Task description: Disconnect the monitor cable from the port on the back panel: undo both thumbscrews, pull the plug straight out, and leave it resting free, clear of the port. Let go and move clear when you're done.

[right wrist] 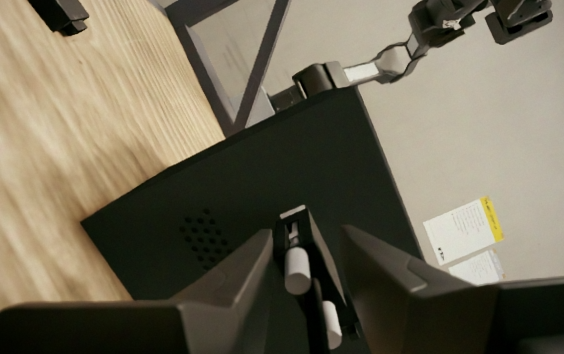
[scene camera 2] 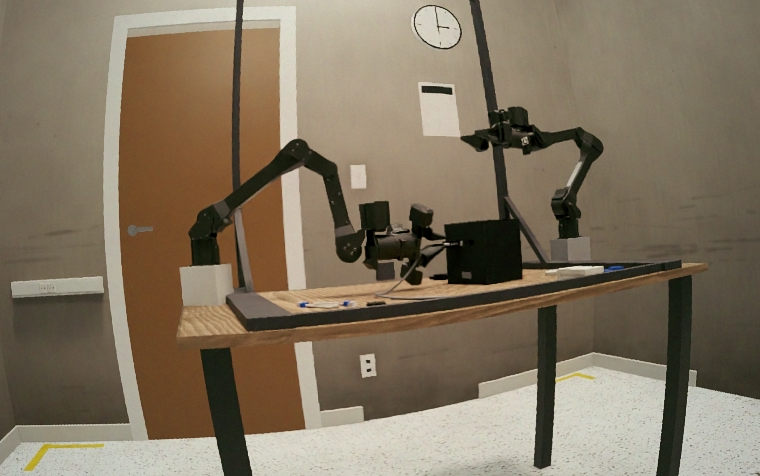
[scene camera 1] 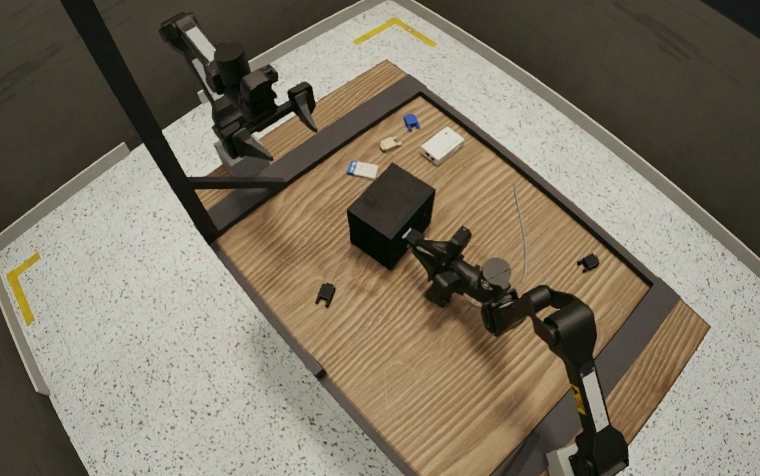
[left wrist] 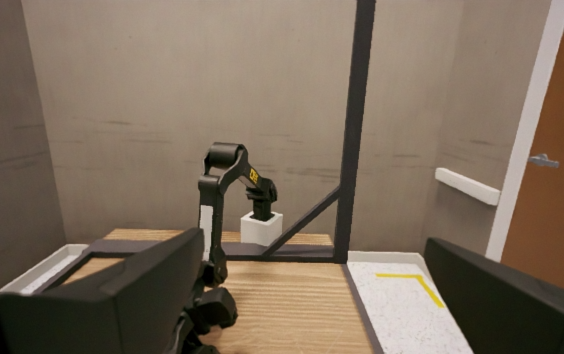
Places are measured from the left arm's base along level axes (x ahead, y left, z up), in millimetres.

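Pixels of known places: left gripper, fingertip midpoint: [scene camera 2: 467,135] [scene camera 1: 294,144] [left wrist: 314,243]; right gripper, fingertip midpoint: [right wrist: 305,238] [scene camera 2: 444,242] [scene camera 1: 414,244]; left arm's base at its link origin: [right wrist: 274,110]; right arm's base at its link origin: [scene camera 2: 205,265] [scene camera 1: 587,466] [left wrist: 262,216].
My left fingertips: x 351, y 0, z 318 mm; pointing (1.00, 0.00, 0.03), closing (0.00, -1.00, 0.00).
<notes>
Ahead of a thing's pixels: the offset from my left fingertips to its top centre. "*": to the spot under its first point.
The black box @[253 mm down, 123 mm ahead, 172 mm left] [scene camera 1: 390,201] [scene camera 2: 485,252] [right wrist: 325,140] stands on the table, its back panel facing my right gripper [scene camera 1: 413,242] [scene camera 2: 444,241] [right wrist: 305,238]. The black plug @[295 mm down, 171 mm ahead, 156 mm left] [right wrist: 327,265] is at the panel, two pale thumbscrews [right wrist: 297,270] [right wrist: 332,325] on its rear; whether it is fully seated is unclear. My right gripper is part open, fingers on either side of the plug, a gap showing beside the right-hand finger. The grey cable [scene camera 1: 525,241] [scene camera 2: 403,278] droops onto the table. My left gripper [scene camera 1: 293,144] [scene camera 2: 466,141] [left wrist: 314,243] is wide open and empty, high over the table's far end.
A white box @[373 mm down, 38 mm back, 436 mm left] [scene camera 1: 441,145], a blue connector @[387 mm down, 158 mm back, 434 mm left] [scene camera 1: 411,121], a beige connector @[387 mm down, 137 mm back, 335 mm left] [scene camera 1: 389,144] and a blue-white piece @[393 mm down, 119 mm back, 225 mm left] [scene camera 1: 362,169] lie behind the black box. Black connectors @[387 mm down, 96 mm ahead, 59 mm right] [scene camera 1: 325,294] @[387 mm down, 454 mm ahead, 476 mm left] [scene camera 1: 588,261] lie at either side. A dark raised rim @[* 392 mm down, 218 mm ahead, 545 mm left] [scene camera 1: 538,185] borders the table.
</notes>
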